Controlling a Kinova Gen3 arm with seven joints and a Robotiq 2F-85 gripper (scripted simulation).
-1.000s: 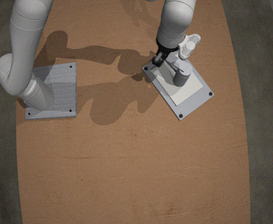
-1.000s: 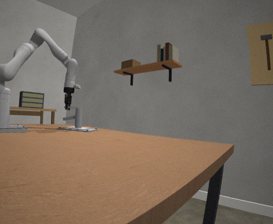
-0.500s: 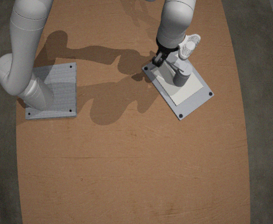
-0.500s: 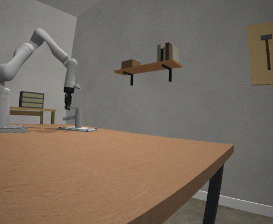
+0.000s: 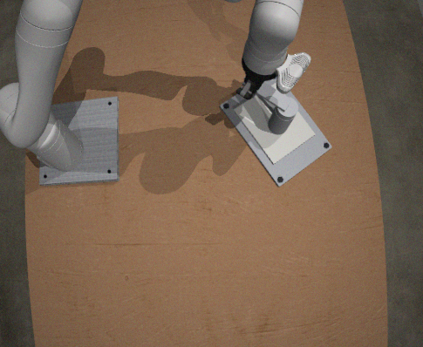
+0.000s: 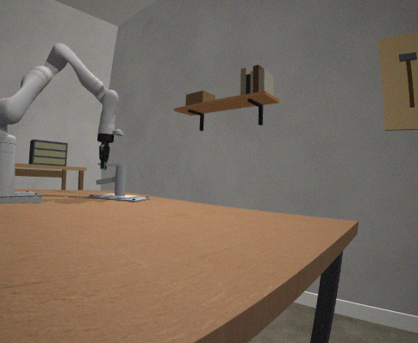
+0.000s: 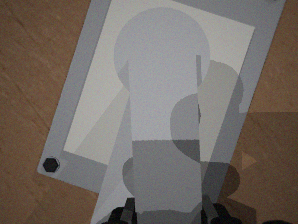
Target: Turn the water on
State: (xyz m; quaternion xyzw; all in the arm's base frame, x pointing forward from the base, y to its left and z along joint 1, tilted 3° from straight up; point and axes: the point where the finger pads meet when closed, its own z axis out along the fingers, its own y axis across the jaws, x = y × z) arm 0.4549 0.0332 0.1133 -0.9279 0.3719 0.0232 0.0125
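Now: hand 2 cm short of the flat lever and 2 cm to the left of it. The rest, counted from my hand: tap (4 cm ahead, 4 cm to the right, 5 cm below).
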